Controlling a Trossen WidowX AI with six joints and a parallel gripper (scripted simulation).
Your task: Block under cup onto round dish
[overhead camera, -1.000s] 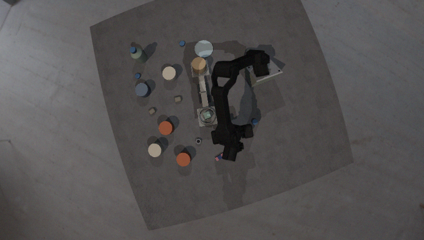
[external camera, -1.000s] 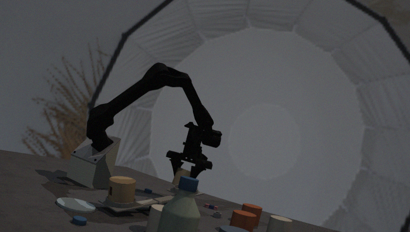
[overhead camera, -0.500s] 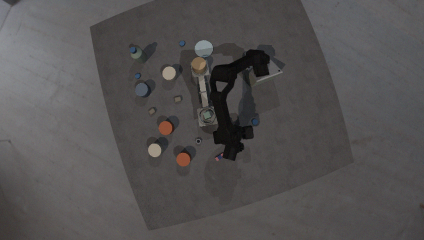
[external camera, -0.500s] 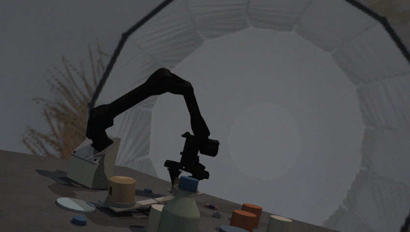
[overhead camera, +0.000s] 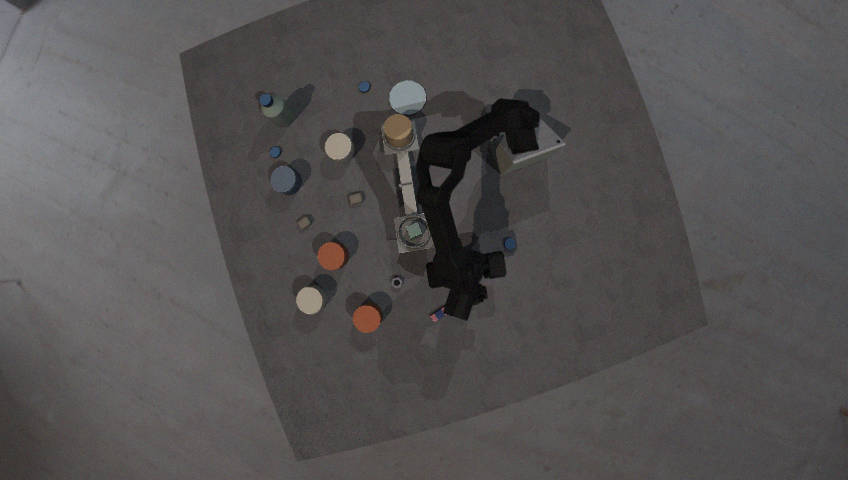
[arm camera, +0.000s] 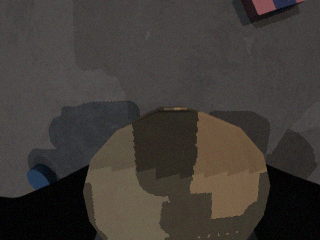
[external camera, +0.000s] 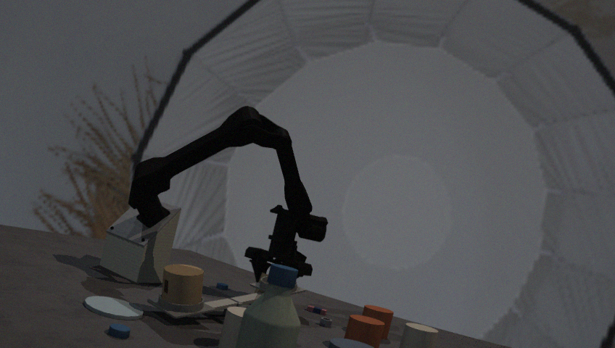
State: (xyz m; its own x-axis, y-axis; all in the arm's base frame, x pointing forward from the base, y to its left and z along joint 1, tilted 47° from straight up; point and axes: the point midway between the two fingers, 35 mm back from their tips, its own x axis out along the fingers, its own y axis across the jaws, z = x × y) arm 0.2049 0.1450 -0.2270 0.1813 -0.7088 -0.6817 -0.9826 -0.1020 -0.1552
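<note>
My gripper tip is 110 mm to the left of the grey-green block, 100 mm short of it and 60 mm below it. The rest, counted from my gripper tip: red-blue piece 110 mm to the left, 80 mm ahead, 20 mm below; then nut 180 mm ahead, 20 mm below; then round dish 480 mm to the right, 50 mm ahead, 20 mm below.
</note>
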